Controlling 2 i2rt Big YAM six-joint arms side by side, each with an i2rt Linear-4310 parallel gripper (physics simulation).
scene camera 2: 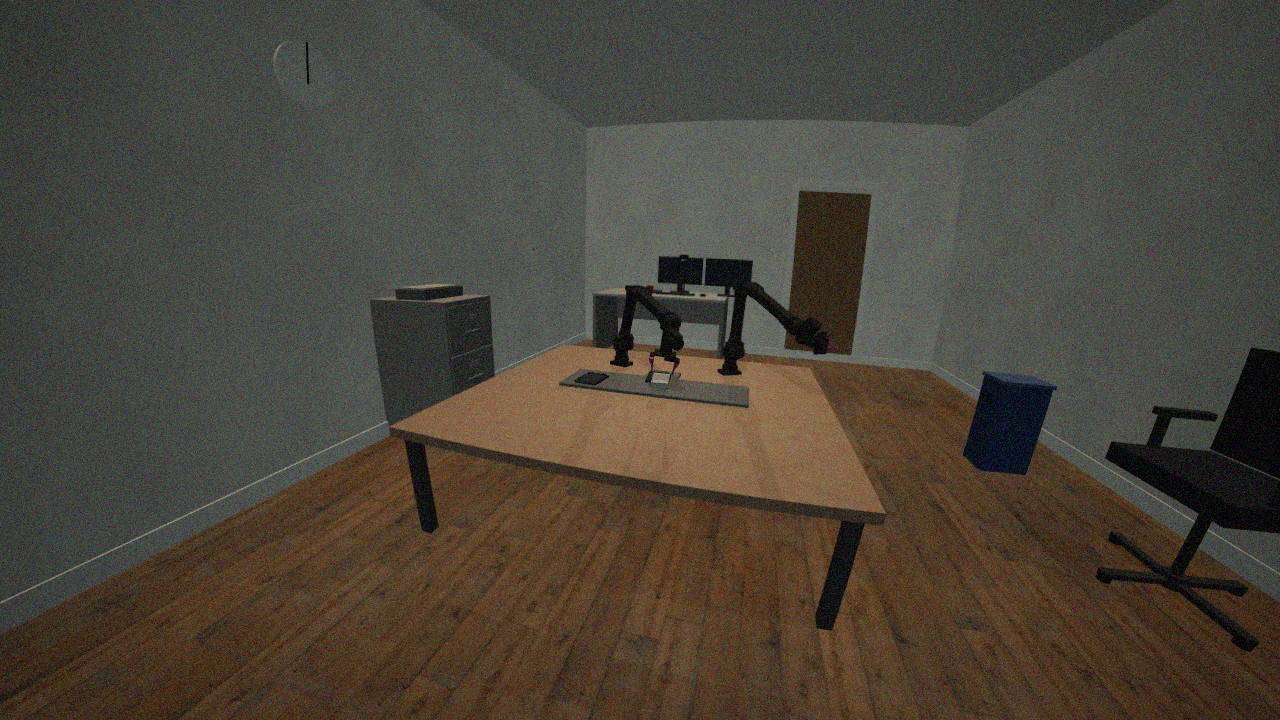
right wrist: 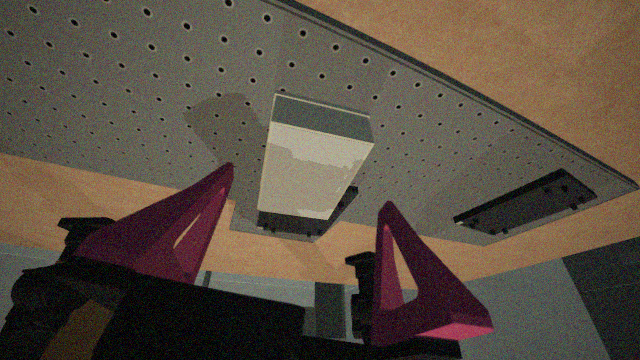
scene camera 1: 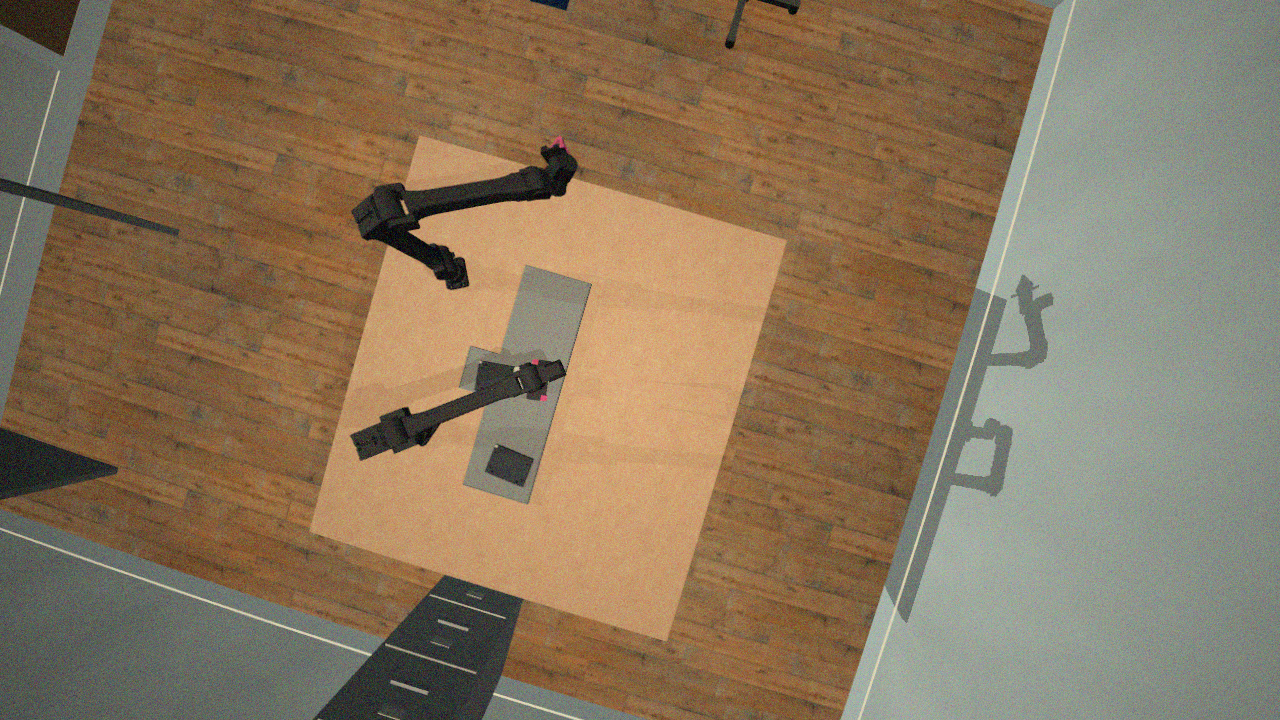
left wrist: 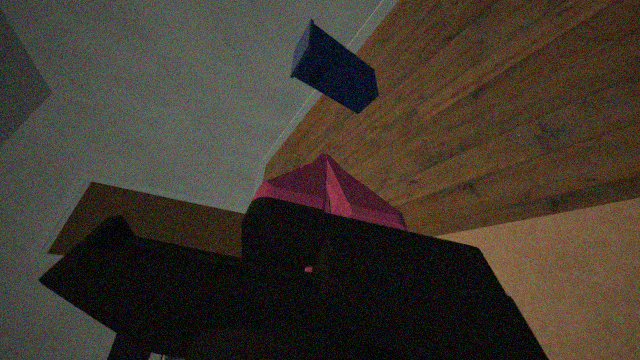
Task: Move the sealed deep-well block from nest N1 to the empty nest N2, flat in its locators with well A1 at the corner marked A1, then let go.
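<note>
The block, with a white top and grey sides, is upright on the perforated plate. It overlaps a dark nest in the right wrist view; whether it rests partly on that nest I cannot tell. My right gripper is open, its fingers apart above and to both sides of the block, touching nothing visible. The other dark nest is empty. Labels and well A1 are unreadable. My left gripper is shut and empty, beyond the table's edge.
The plate lies on a wooden table. A drawer cabinet stands beyond one side. A blue bin and an office chair stand on the floor away from the table.
</note>
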